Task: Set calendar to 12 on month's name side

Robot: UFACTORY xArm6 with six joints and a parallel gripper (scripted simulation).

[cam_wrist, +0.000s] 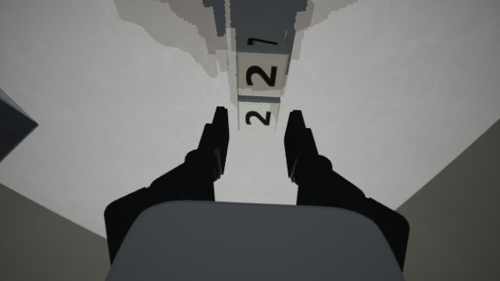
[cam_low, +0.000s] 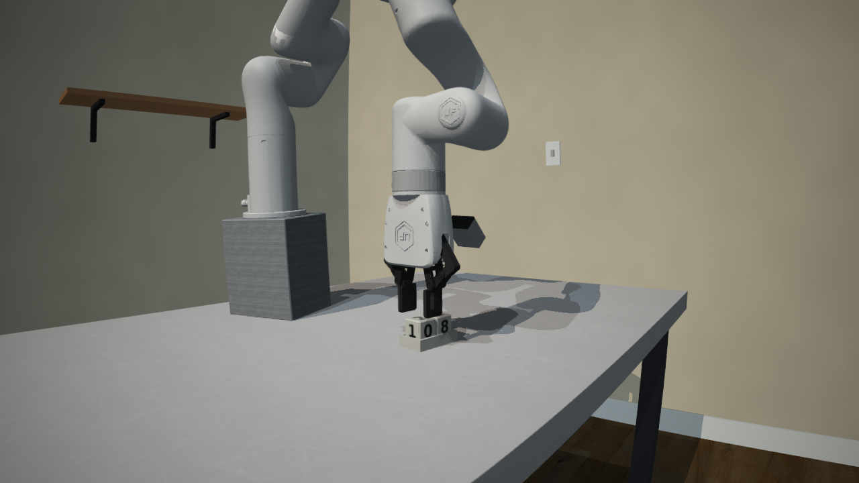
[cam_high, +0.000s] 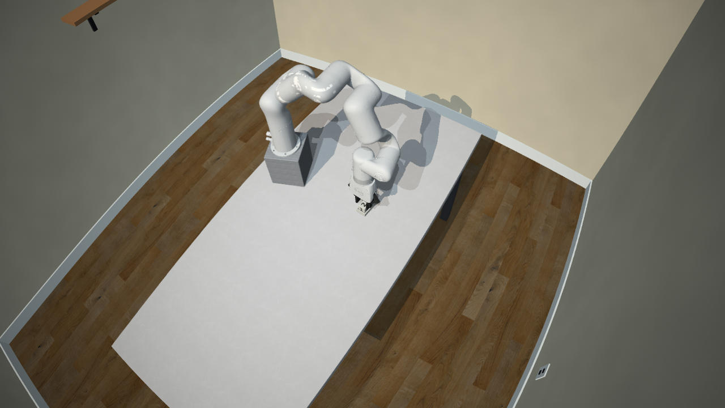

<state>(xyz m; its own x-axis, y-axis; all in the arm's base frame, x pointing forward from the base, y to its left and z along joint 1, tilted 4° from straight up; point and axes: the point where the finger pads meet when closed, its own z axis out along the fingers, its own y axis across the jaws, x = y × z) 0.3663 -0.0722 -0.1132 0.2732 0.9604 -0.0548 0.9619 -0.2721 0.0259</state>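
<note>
My hand is 2 cm to the right of the calendar tray and 6 cm above it.
</note>
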